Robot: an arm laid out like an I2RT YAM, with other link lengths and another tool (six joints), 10 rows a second.
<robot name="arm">
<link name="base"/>
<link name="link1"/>
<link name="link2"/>
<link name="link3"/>
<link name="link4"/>
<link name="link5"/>
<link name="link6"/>
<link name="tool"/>
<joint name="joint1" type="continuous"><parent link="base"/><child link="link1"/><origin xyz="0 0 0.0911"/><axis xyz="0 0 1"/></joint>
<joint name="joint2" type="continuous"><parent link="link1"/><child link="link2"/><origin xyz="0.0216 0.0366 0.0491" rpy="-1.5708 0 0"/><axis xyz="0 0 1"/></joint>
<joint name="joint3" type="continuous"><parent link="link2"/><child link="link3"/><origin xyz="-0.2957 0 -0.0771" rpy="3.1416 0 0"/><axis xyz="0 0 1"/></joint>
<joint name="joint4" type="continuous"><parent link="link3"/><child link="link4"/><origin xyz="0.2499 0.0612 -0.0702"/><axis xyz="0 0 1"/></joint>
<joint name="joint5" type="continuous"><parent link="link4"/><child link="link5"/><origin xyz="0.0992 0.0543 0.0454" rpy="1.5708 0 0"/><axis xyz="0 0 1"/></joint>
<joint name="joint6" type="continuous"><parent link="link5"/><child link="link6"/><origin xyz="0.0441 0 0.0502" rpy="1.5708 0 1.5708"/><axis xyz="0 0 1"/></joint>
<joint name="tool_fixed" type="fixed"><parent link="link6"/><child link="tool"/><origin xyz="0.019 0.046 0.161" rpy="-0.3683 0 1.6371"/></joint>
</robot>
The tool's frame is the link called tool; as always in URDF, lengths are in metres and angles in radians. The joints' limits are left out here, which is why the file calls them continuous.
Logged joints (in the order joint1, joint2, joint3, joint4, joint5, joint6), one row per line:
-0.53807, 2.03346, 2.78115, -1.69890, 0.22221, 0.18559
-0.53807, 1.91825, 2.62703, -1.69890, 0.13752, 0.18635
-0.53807, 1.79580, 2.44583, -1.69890, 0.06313, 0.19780
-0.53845, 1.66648, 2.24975, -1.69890, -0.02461, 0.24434
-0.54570, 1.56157, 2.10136, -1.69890, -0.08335, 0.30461
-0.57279, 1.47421, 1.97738, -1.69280, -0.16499, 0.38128
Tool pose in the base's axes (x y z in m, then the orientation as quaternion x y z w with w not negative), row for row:
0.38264, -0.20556, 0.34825, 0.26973, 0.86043, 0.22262, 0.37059
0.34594, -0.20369, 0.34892, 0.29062, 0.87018, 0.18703, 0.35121
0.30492, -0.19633, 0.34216, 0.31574, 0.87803, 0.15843, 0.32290
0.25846, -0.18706, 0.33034, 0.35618, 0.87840, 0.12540, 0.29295
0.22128, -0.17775, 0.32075, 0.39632, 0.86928, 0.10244, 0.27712
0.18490, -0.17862, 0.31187, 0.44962, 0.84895, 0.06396, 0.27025
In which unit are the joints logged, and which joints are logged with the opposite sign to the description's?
The joints are logged in radians. Opposite sign: joint5.
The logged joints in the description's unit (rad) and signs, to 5 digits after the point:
-0.53807, 2.03346, 2.78115, -1.69890, -0.22221, 0.18559
-0.53807, 1.91825, 2.62703, -1.69890, -0.13752, 0.18635
-0.53807, 1.79580, 2.44583, -1.69890, -0.06313, 0.19780
-0.53845, 1.66648, 2.24975, -1.69890, 0.02461, 0.24434
-0.54570, 1.56157, 2.10136, -1.69890, 0.08335, 0.30461
-0.57279, 1.47421, 1.97738, -1.69280, 0.16499, 0.38128

